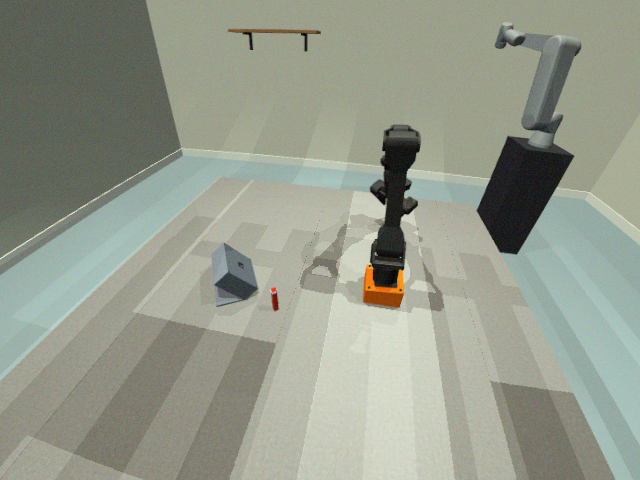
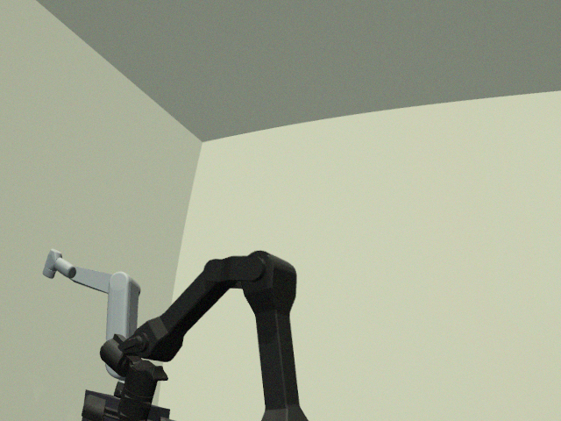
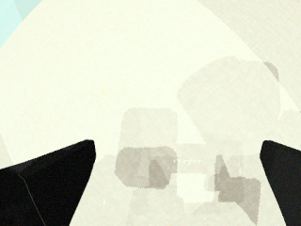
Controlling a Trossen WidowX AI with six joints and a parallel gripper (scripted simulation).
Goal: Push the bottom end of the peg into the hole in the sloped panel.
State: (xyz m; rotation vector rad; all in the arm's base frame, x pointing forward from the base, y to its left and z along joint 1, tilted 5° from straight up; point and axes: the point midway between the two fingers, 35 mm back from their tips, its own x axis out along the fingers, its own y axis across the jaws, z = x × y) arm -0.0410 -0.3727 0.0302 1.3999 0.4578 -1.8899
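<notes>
Now: gripper tip 50 cm to the right of the red square peg, 34 cm short of it and 1 cm above it. The rest, counted from my gripper tip: sloped panel: 48 cm ahead, 44 cm to the left, 1 cm below.
</notes>
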